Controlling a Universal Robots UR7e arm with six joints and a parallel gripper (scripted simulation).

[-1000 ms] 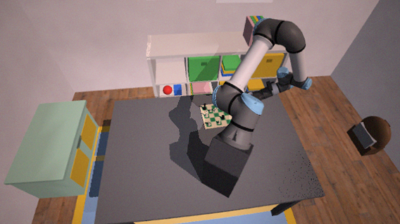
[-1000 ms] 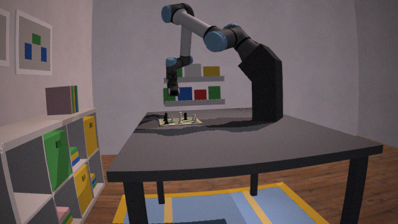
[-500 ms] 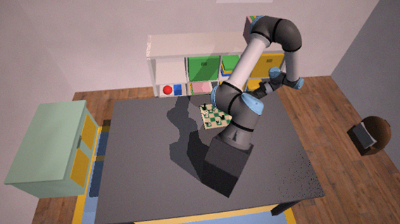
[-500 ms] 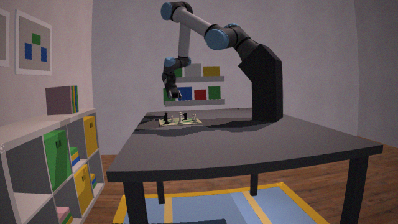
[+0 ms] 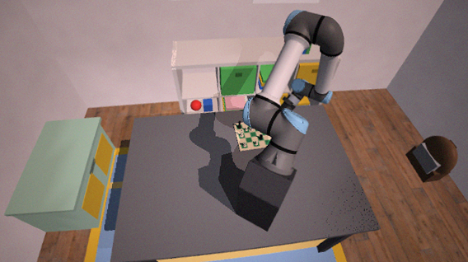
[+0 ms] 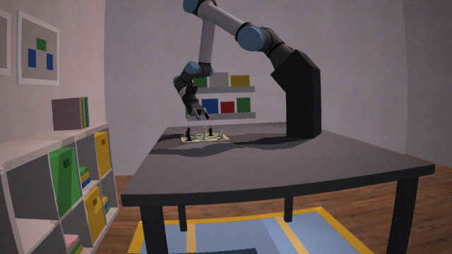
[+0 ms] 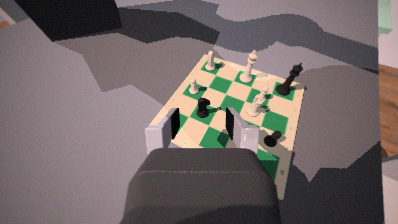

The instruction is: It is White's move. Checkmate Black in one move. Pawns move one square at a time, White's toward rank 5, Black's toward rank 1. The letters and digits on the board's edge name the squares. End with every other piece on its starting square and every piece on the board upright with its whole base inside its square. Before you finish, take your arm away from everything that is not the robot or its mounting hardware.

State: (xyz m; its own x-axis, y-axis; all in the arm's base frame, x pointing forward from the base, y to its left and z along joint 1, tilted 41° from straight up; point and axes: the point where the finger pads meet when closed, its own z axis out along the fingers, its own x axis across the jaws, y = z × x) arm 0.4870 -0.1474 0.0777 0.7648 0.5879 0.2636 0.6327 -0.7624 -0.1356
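The white piece lies 100 mm to the left of my hand, 80 mm below it and 50 mm ahead of it. The rest, counted from my hand: chessboard 100 mm to the left, 100 mm below, 10 mm ahead; black pawn 90 mm ahead, 80 mm below, 60 mm to the left; tall black piece 80 mm below, 70 mm to the left, 30 mm behind.
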